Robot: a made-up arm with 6 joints. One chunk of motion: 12 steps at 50 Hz.
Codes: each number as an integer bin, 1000 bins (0 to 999) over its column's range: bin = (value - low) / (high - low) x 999, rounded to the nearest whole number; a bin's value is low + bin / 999 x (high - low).
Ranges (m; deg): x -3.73..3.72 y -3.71..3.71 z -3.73..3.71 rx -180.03..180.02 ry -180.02..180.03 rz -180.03..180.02
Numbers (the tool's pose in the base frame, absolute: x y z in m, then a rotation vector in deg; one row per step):
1: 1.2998 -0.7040 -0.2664 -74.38 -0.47 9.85
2: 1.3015 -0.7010 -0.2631 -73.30 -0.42 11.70
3: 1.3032 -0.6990 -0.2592 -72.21 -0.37 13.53
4: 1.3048 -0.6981 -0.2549 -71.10 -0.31 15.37
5: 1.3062 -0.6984 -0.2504 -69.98 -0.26 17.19
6: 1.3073 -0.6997 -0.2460 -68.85 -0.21 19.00
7: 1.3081 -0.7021 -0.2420 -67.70 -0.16 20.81
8: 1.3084 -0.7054 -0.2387 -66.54 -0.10 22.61
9: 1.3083 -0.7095 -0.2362 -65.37 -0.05 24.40
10: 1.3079 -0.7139 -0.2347 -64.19 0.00 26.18
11: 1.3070 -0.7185 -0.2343 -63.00 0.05 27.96
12: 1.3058 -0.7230 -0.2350 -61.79 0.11 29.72
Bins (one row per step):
1: 674 405 465 293 498 527
2: 675 405 466 296 498 532
3: 675 405 466 299 498 537
4: 675 406 467 302 499 542
5: 675 405 467 305 499 547
6: 675 405 468 308 499 552
7: 676 405 468 312 499 557
8: 676 405 469 315 499 562
9: 676 404 469 318 499 567
10: 676 403 469 321 499 572
11: 675 403 469 325 500 577
12: 675 402 469 328 500 582

